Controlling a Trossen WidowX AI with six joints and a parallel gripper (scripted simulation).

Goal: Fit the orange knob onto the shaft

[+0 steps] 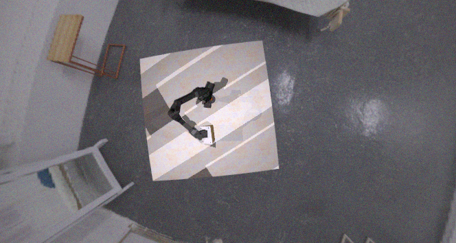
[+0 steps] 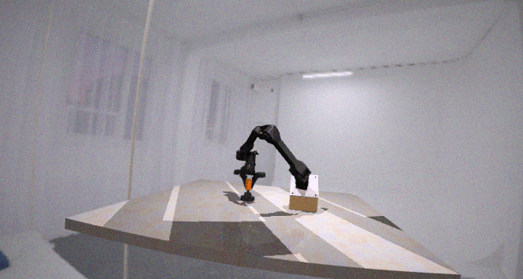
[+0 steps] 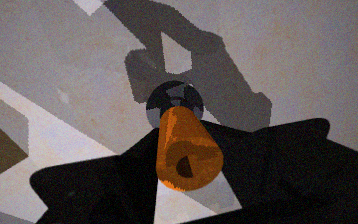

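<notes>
Right now my gripper tip is 20 mm below the orange knob. Also, from my gripper tip: dark round pedestal (40 mm below).
</notes>
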